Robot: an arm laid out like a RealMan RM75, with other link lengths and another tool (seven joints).
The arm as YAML. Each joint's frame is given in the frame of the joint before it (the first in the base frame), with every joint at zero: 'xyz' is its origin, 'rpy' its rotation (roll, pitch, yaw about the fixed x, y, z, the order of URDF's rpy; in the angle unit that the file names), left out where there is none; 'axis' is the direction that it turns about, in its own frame. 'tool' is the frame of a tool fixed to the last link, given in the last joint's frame.
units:
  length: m
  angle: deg
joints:
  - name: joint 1
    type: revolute
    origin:
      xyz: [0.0, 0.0, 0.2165]
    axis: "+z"
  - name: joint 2
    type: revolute
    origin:
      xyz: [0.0, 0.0, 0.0]
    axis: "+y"
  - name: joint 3
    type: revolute
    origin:
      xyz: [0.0, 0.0, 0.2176]
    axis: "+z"
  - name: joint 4
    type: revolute
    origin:
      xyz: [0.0, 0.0, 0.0]
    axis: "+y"
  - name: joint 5
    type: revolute
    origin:
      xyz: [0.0, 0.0, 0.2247]
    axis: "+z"
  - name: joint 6
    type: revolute
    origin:
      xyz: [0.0, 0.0, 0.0]
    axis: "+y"
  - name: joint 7
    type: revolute
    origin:
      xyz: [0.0, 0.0, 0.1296]
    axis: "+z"
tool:
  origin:
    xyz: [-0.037, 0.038, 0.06]
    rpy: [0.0, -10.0, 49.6]
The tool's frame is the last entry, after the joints.
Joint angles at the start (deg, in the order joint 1, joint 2, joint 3, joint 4, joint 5, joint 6, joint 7):
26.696, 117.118, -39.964, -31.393, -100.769, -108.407, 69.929
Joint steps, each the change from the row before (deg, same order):
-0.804, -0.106, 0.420, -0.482, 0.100, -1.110, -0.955
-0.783, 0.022, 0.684, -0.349, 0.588, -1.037, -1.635
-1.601, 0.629, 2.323, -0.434, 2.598, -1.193, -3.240
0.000, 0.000, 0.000, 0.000, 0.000, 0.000, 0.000
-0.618, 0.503, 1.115, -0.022, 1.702, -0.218, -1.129
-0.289, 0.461, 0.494, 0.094, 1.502, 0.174, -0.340
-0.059, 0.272, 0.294, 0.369, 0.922, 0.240, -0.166
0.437, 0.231, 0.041, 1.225, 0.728, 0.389, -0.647
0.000, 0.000, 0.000, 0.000, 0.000, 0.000, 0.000
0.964, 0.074, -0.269, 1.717, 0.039, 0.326, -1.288
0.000, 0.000, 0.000, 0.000, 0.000, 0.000, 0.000
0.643, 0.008, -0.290, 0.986, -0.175, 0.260, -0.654
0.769, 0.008, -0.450, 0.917, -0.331, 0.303, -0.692
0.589, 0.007, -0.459, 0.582, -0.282, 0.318, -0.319
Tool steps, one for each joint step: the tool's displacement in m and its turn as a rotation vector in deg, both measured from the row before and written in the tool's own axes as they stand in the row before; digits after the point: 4 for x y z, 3 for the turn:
0.0019, 0.0024, -0.0059, -0.536, -0.306, -0.954
0.0012, 0.0029, -0.0056, -0.931, -1.041, -1.636
-0.0021, 0.0054, -0.0093, -1.922, -4.832, -3.499
0.0000, 0.0000, 0.0000, 0.000, 0.000, 0.000
-0.0025, 0.0022, -0.0026, -0.849, -2.895, -1.300
-0.0024, 0.0010, 0.0000, -0.524, -2.149, -0.431
-0.0014, 0.0000, 0.0006, -0.275, -1.398, 0.000
0.0005, -0.0010, 0.0030, -0.537, -1.050, 0.244
0.0000, 0.0000, 0.0000, 0.000, 0.000, 0.000
0.0031, -0.0016, 0.0050, -0.767, 0.045, 0.098
0.0000, 0.0000, 0.0000, 0.000, 0.000, 0.000
0.0023, -0.0013, 0.0034, -0.340, 0.370, 0.174
0.0029, -0.0014, 0.0041, -0.359, 0.745, 0.111
0.0021, -0.0012, 0.0034, -0.158, 0.723, 0.202

